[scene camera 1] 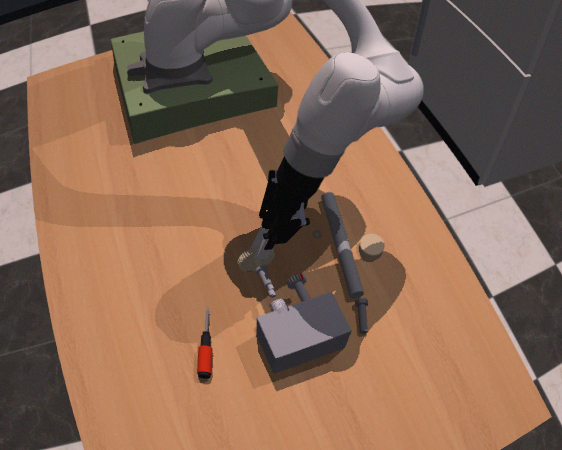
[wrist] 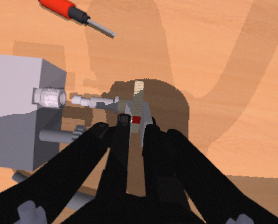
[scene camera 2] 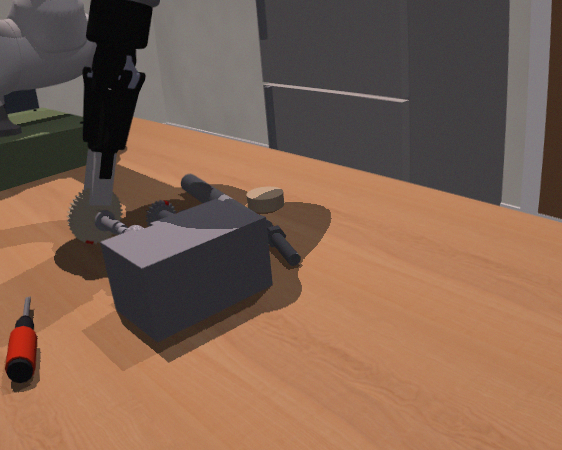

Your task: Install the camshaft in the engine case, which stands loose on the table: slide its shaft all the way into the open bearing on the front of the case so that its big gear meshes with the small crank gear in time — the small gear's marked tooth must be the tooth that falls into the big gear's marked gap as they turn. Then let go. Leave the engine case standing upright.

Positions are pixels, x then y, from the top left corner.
Scene:
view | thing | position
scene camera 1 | my gripper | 258, 253
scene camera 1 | grey engine case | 290, 336
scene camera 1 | long grey rod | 352, 279
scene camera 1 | camshaft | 247, 262

